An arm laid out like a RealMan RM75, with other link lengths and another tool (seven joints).
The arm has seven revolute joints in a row. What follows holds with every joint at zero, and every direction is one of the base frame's.
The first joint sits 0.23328 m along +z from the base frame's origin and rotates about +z.
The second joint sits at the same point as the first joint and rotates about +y.
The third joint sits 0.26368 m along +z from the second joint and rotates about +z.
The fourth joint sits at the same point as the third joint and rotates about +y.
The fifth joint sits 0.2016 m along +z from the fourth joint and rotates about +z.
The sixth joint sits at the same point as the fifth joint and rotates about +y.
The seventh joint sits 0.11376 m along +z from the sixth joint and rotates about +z.
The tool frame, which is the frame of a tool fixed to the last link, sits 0.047 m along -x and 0.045 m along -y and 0.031 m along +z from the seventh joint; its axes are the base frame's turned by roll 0, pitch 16.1 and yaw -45.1 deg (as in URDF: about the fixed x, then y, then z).
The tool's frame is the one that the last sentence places.
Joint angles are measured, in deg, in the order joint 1, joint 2, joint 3, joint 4, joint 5, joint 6, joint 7. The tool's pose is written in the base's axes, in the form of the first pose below.
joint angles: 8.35, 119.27, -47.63, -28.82, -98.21, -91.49, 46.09
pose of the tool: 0.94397 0.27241 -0.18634 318.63; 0.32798 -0.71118 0.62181 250.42; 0.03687 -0.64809 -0.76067 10.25; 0 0 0 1
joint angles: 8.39, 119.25, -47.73, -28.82, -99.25, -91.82, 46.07
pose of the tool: 0.94106 0.28177 -0.18712 317.92; 0.33634 -0.72085 0.60602 248.90; 0.03587 -0.63323 -0.77313 7.63; 0 0 0 1
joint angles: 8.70, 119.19, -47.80, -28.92, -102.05, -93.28, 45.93
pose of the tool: 0.92959 0.31050 -0.19864 314.24; 0.36761 -0.74146 0.56133 245.23; 0.02701 -0.59483 -0.80340 1.92; 0 0 0 1
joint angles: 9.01, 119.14, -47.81, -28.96, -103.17, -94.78, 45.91
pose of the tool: 0.92047 0.32393 -0.21865 310.33; 0.39069 -0.74832 0.53608 243.50; 0.01003 -0.57887 -0.81536 0.38; 0 0 0 1
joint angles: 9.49, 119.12, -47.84, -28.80, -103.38, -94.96, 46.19
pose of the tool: 0.91840 0.32578 -0.22453 308.48; 0.39564 -0.75129 0.52823 245.44; 0.00340 -0.57396 -0.81888 -0.46; 0 0 0 1
